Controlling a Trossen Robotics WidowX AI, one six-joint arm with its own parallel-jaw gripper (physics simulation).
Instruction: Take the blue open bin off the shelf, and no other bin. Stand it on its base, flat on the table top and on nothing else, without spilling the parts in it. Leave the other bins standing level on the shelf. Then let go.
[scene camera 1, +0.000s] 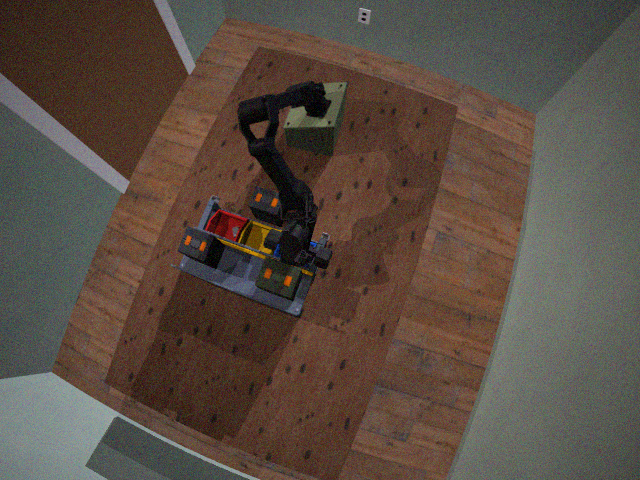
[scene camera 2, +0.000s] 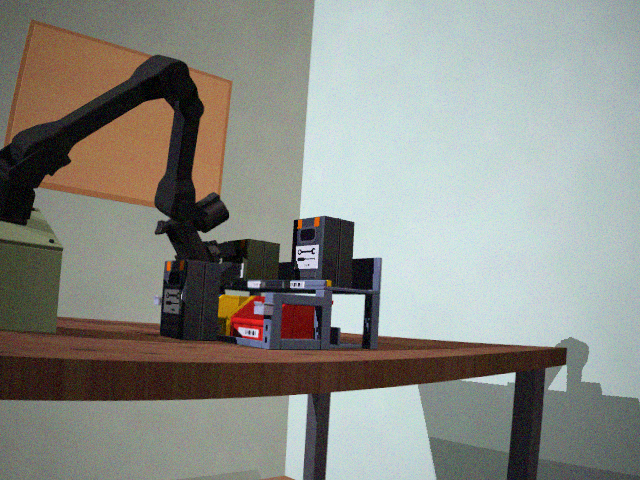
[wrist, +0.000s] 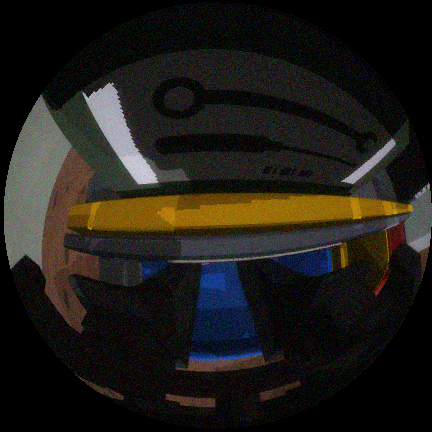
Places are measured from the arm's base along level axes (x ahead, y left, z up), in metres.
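Where they show: arm's base, link origin: (scene camera 1: 319, 108) (scene camera 2: 5, 215).
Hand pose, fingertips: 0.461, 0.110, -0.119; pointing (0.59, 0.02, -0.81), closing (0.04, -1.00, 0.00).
Observation:
Each offset is from my fingertips to the top centre of the thing, as dx, dy, dz. Level surfaces: height alone.
The blue bin @[-0.027, -0.014, +0.032] (scene camera 1: 313, 244) (wrist: 222, 310) is in the shelf's lower level, at the end beside the yellow bin @[-0.023, -0.126, +0.032] (scene camera 1: 256, 238) (scene camera 2: 225, 308) (wrist: 374, 255). The red bin @[-0.017, -0.238, +0.032] (scene camera 1: 225, 226) (scene camera 2: 298, 321) (wrist: 395, 240) is beyond the yellow one. My gripper (wrist: 217, 250) is partly open and empty, pointing down, its fingers a little apart over the blue bin's inside, close to the shelf's upper edge. In both scene views the fingertips are hidden. Parts in the blue bin cannot be made out. The shelf (scene camera 1: 227, 279) (scene camera 2: 324, 317) (wrist: 250, 242) stands on the table @[dz -0.050] (scene camera 1: 310, 372) (scene camera 2: 439, 357).
A green case @[+0.052, -0.009, +0.150] (scene camera 1: 279, 279) (scene camera 2: 262, 259) (wrist: 225, 120) stands on the shelf's upper board, close in front of the wrist, behind a yellow strip @[+0.011, -0.125, +0.063] (wrist: 215, 214). A dark case @[+0.060, -0.240, +0.175] (scene camera 1: 199, 246) (scene camera 2: 338, 253) stands at the board's other end. Another dark case @[-0.141, -0.139, +0.083] (scene camera 1: 265, 205) (scene camera 2: 201, 302) stands on the table beside the arm.

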